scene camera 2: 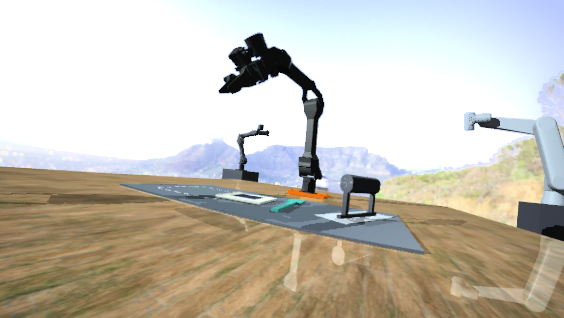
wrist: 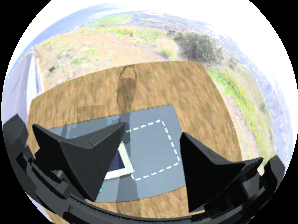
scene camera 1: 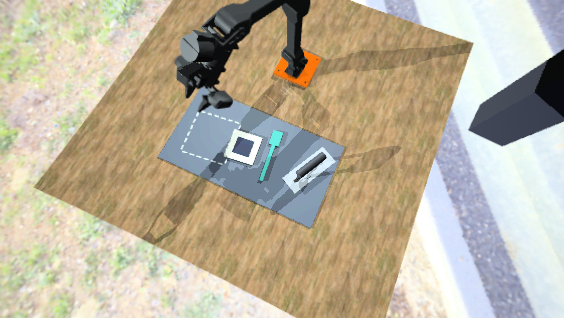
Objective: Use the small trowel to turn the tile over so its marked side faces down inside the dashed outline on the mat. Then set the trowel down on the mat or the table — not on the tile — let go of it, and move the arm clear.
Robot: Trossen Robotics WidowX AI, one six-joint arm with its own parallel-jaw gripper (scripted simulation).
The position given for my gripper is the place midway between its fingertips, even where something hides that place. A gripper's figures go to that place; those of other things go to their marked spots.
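Labels:
Lens distances: my gripper [scene camera 1: 192, 104] at 0.86 m from the lens, a tile [scene camera 1: 243, 147] at 1.08 m from the lens. My gripper is nearer to the lens than the tile.

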